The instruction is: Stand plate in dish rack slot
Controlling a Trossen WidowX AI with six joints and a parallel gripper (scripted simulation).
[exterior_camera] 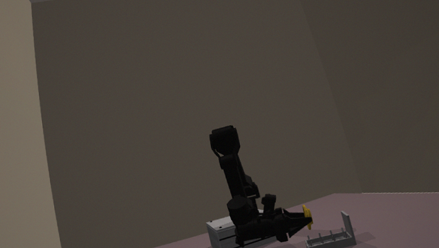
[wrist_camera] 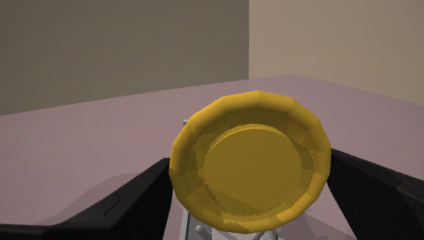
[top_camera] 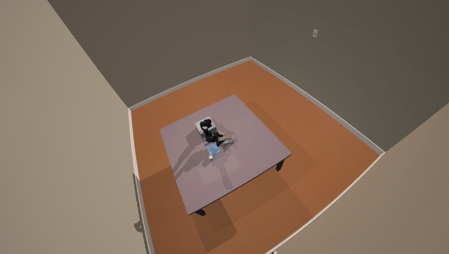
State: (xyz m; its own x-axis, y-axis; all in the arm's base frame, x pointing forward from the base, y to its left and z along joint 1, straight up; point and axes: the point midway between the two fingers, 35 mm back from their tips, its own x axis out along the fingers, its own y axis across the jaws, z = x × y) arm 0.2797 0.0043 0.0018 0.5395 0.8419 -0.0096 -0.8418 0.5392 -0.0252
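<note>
The grey dish rack is 70 mm below my gripper tip, 30 mm to the left of it and 10 mm ahead of it. From my gripper tip the other things lie so: plate: 10 mm to the right; blue mat: 180 mm to the right, 90 mm below, 20 mm behind; blue spoon-like utensil: 180 mm to the right, 140 mm behind, 90 mm below.
</note>
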